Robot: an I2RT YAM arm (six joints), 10 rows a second.
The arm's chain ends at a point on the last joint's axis. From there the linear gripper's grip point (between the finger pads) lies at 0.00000 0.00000 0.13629 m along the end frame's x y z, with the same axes.
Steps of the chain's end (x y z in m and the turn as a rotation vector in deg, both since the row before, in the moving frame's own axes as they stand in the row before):
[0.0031 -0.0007 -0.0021 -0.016 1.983 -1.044]
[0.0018 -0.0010 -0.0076 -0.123 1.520 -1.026]
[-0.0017 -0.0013 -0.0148 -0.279 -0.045 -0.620]
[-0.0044 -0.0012 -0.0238 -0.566 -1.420 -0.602]
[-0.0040 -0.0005 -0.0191 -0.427 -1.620 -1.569]
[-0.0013 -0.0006 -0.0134 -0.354 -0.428 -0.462]
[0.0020 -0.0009 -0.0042 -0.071 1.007 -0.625]
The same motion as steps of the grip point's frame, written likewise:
[0.0078 -0.0007 -0.0022 -0.016 1.983 -1.044]
[0.0054 -0.0007 -0.0076 -0.123 1.520 -1.026]
[-0.0018 -0.0006 -0.0148 -0.279 -0.045 -0.620]
[-0.0078 0.0002 -0.0238 -0.566 -1.420 -0.602]
[-0.0078 0.0006 -0.0192 -0.427 -1.620 -1.569]
[-0.0023 0.0002 -0.0134 -0.354 -0.428 -0.462]
[0.0044 -0.0007 -0.0042 -0.071 1.007 -0.625]

